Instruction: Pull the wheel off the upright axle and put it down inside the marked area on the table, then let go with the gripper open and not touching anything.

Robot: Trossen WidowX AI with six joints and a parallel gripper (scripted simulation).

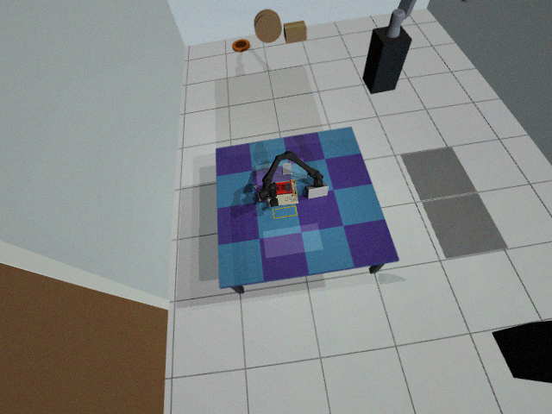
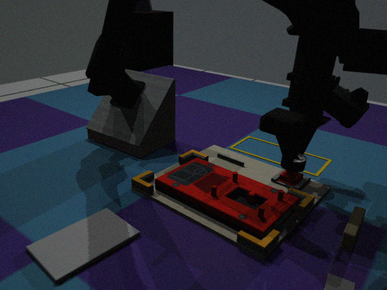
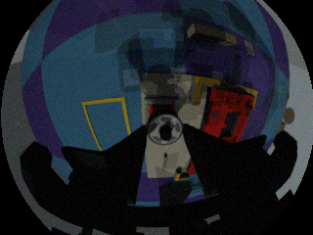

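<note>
Now: the grey wheel right at my gripper tip. From my gripper tip the other things lie so: tan bar 12 cm ahead, 8 cm to the right, 3 cm below.
</note>
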